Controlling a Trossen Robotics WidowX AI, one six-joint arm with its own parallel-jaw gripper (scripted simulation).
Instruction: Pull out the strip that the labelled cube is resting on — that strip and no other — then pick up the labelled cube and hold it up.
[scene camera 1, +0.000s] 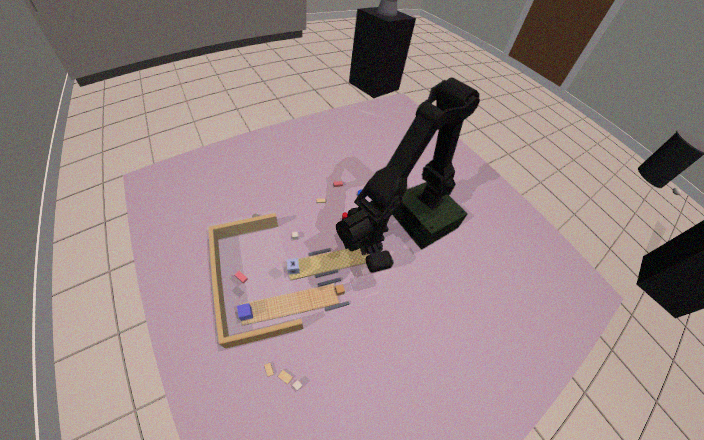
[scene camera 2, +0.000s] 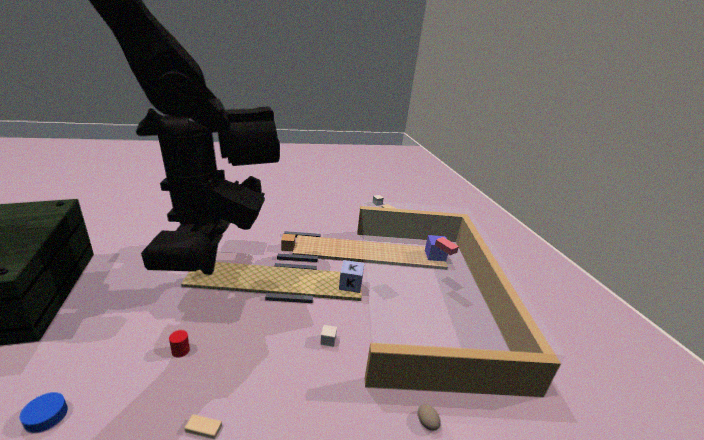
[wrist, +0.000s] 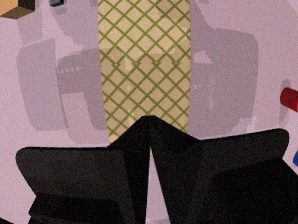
Path:
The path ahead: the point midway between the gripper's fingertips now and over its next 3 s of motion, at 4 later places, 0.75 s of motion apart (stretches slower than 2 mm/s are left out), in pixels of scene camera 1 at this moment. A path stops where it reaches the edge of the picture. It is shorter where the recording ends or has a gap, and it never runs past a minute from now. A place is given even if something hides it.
My gripper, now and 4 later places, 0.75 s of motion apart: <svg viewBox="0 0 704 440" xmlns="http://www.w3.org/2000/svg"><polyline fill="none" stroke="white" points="363,253 370,252 374,249 357,247 328,252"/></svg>

